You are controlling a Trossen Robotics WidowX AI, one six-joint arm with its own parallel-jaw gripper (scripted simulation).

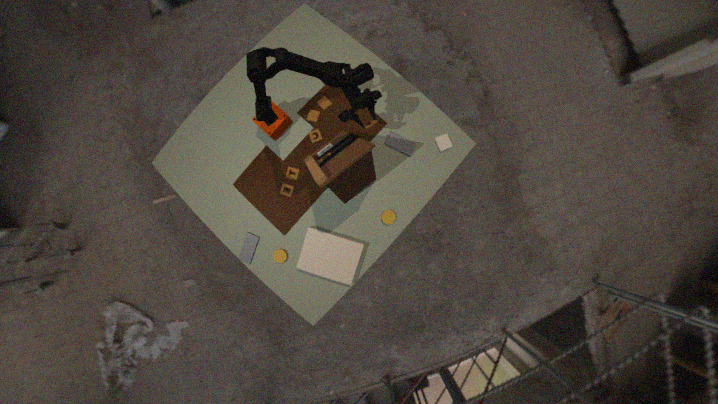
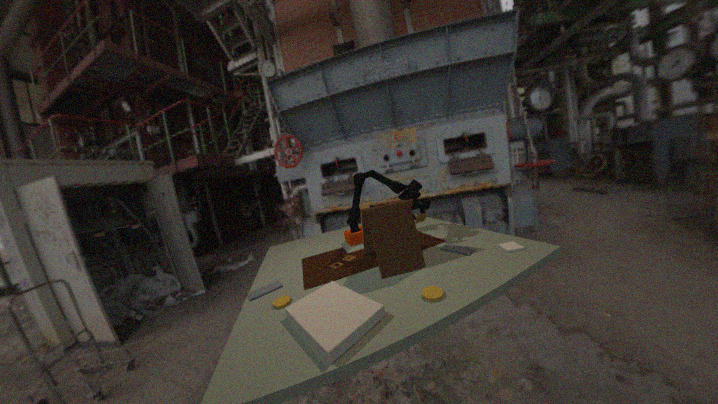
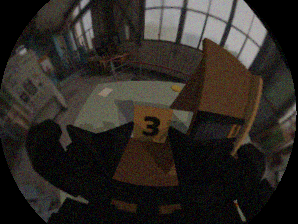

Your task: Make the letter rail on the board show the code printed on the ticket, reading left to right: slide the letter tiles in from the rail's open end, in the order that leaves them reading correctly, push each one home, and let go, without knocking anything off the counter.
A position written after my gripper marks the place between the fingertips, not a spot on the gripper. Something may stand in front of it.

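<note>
You've got my gripper (image 1: 369,123) here, and it's the same gripper (image 3: 151,126) in another picture. There's an upright brown board (image 2: 389,230) as well; you can find the upright brown board (image 1: 349,168) (image 3: 221,92) elsewhere too. And there's a brown mat (image 1: 261,182), with the brown mat (image 2: 316,269) (image 3: 143,163) showing in other pictures as well.
</note>
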